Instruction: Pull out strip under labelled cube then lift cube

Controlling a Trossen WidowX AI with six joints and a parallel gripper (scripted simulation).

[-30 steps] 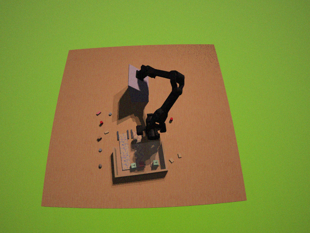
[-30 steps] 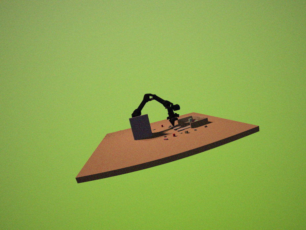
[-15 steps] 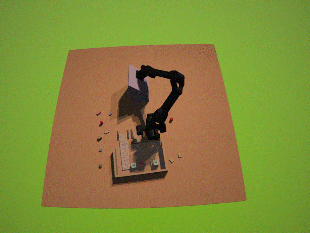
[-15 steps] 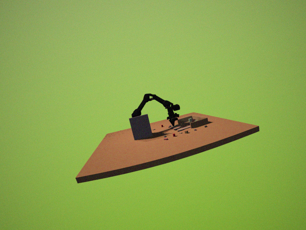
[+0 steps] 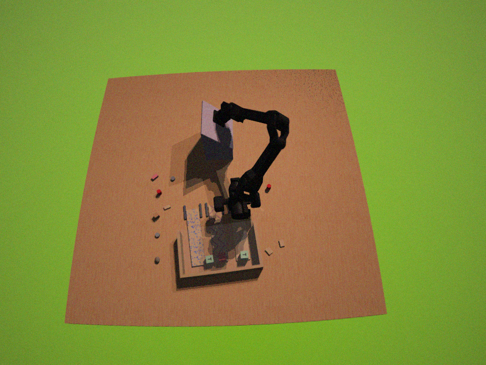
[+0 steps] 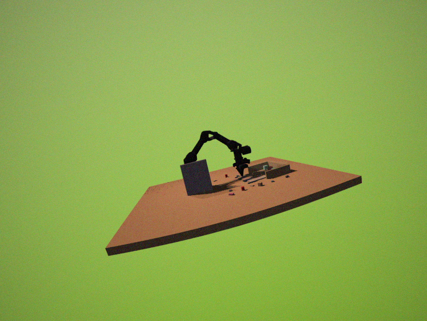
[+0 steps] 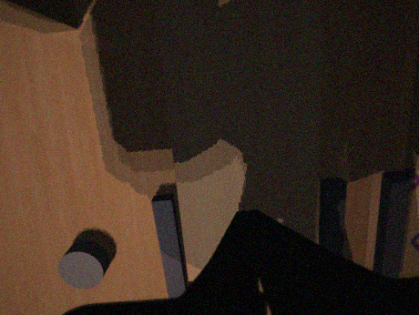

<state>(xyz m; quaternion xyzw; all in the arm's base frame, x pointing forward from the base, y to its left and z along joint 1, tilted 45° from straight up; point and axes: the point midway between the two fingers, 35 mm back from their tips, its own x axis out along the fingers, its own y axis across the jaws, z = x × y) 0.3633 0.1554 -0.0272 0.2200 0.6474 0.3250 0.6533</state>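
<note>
Right now my gripper tip is 100 mm short of the grey strip and 10 mm to the right of it. The rest, counted from my gripper tip: tan block: 210 mm behind, 90 mm to the left.
</note>
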